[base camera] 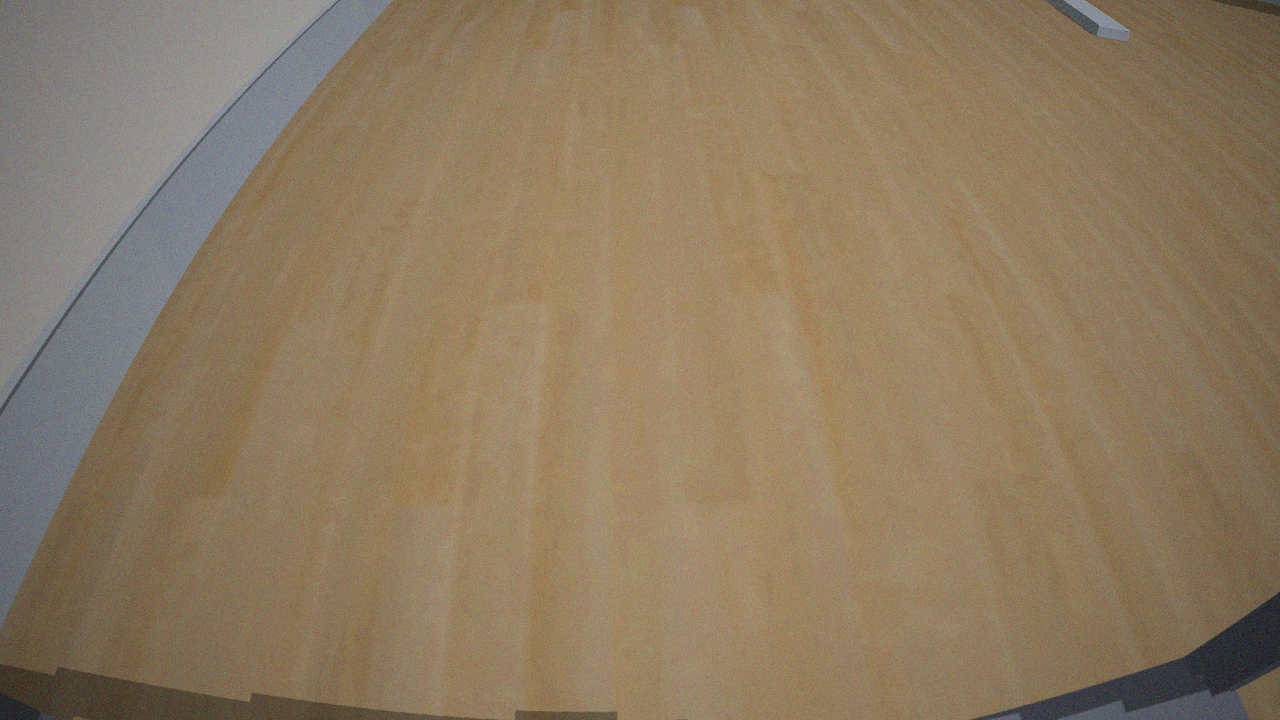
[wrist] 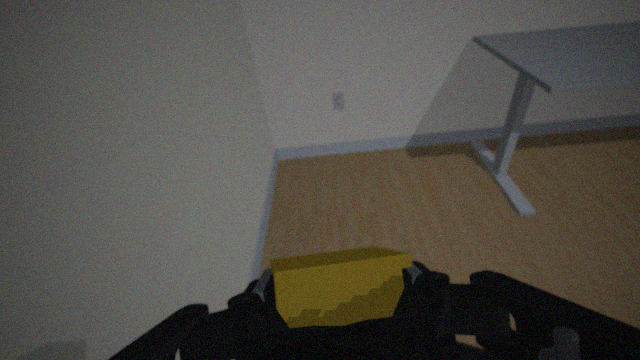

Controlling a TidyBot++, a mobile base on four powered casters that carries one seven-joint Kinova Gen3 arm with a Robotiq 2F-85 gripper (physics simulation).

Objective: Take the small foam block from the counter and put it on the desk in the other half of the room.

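Places are measured from the arm's base along level axes (x right, y ahead, z up), in millimetres.
Where they show: gripper, fingertip midpoint: (wrist: 336,279).
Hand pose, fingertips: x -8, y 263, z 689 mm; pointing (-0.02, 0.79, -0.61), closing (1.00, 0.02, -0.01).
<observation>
Each offset is from my fingertips to the centre of the thing. "pt": to the spot under its first point. Level surfaces: height alone.
My gripper (wrist: 336,279) is shut on the yellow foam block @[dx +0, dy -32, dz -13 mm] (wrist: 340,295), one finger on each side of it, at the bottom middle of the wrist view. The desk @[dz -365 mm] (wrist: 575,55) stands at the upper right of the wrist view, ahead and to the right of the block; its left end and one T-shaped leg show. In the base camera view the end of a pale desk foot @[pt dx +960, dy +985, dz -1063 mm] (base camera: 1093,22) shows at the top right. The gripper and the block do not show in the base camera view. The counter does not show in either view.
A wall (base camera: 107,107) (wrist: 125,150) with a pale baseboard (base camera: 179,192) runs along the left. Another wall (wrist: 300,45) with an outlet @[dx +110, dy +1747, dz -685 mm] (wrist: 338,101) stands at the back, behind the desk. The wood floor @[dz -1085 mm] (base camera: 626,358) (wrist: 360,200) lies between the walls and the desk leg @[pt dx +993, dy +1285, dz -729 mm] (wrist: 511,125).
</observation>
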